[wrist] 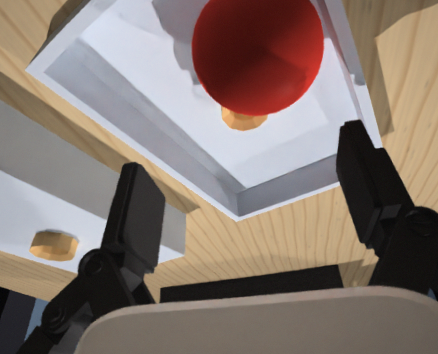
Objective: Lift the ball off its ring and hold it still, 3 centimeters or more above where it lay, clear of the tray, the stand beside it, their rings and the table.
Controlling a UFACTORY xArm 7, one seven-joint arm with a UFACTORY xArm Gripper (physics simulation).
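Frame: origin at the arm's base, x right, y ahead, z up, level; centimetres.
Where they show: gripper, fingertip midpoint: (240, 163).
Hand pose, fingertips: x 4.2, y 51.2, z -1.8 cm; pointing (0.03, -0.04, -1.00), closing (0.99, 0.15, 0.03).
Note:
Each offset is from my fingertips to the top centre of the thing. "spot": to the spot under its first point. Level surfaces: height alone.
A red ball {dz -0.7, dx +1.2, dy +3.3 cm} (258, 55) shows at the top of the wrist view, partly cut off by the frame's upper edge. It rests on a tan ring {spot: dz -5.5, dx +0.7, dy -2.5 cm} (244, 121), of which the lower part shows below the ball. The ring is on the floor of a white tray {spot: dz -4.2, dx -0.4, dy -12.0 cm} (237, 212). My gripper (240, 163) is open, with one finger at the left and one at the right. The ball lies beyond the fingertips in the view, between their lines, and neither finger touches it. The right fingertip shows over the tray's right wall.
A white stand (25, 205) with a second tan ring {spot: dz -1.0, dx -14.9, dy -9.0 cm} (54, 245) is at the left, near the left finger. The tray's walls rise around the ball. The wooden table {dz -6.6 cm} (270, 240) shows between tray and gripper base and at the right.

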